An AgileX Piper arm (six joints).
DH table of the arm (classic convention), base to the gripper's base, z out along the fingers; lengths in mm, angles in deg. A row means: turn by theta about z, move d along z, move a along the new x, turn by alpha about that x. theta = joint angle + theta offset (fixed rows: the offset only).
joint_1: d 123, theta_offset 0, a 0, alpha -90
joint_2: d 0, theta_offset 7.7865, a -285.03, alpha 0
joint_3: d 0, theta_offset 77.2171, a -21.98, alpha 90
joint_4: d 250.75, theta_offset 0, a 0, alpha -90
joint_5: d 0, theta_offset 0, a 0, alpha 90
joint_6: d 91, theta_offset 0, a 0, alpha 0
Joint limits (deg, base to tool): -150..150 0..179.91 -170..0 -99.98..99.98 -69.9..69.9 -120..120
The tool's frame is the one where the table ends.
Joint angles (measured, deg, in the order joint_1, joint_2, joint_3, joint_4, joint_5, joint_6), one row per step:
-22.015, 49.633, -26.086, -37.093, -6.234, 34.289
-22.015, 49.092, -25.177, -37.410, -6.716, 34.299
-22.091, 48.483, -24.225, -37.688, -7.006, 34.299
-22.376, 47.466, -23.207, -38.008, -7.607, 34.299
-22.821, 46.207, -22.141, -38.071, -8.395, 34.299
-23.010, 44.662, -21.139, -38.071, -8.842, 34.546
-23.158, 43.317, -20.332, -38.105, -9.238, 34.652
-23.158, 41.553, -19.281, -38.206, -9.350, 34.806
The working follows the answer.
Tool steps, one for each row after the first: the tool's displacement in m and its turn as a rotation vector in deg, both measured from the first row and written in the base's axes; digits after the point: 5 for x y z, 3 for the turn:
-0.00229, 0.00147, -0.00303, -0.188, 0.060, 0.376
-0.00500, 0.00267, -0.00636, -0.335, 0.242, 0.558
-0.00882, 0.00398, -0.00850, -0.683, -0.127, 0.725
-0.01328, 0.00527, -0.01004, -0.909, -0.915, 0.755
-0.01821, 0.00724, -0.01092, -0.951, -1.847, 0.768
-0.02233, 0.00898, -0.01144, -1.148, -2.676, 0.839
-0.02765, 0.01140, -0.01276, -1.392, -3.427, 0.906

Tool pose at each row, in the base's axes (x y z in m, rotation vector in deg; rounded; the steps above come from the unrounded poses):
0.16865, -0.06176, 0.28293, 14.840, 102.869, -14.138
0.16635, -0.06029, 0.27990, 14.362, 102.931, -14.049
0.16364, -0.05909, 0.27658, 14.078, 103.102, -14.082
0.15983, -0.05778, 0.27443, 13.711, 102.694, -14.212
0.15536, -0.05649, 0.27290, 13.591, 101.879, -14.258
0.15044, -0.05452, 0.27201, 13.628, 100.953, -14.128
0.14632, -0.05278, 0.27150, 13.494, 100.107, -14.113
0.14099, -0.05036, 0.27017, 13.325, 99.330, -14.153

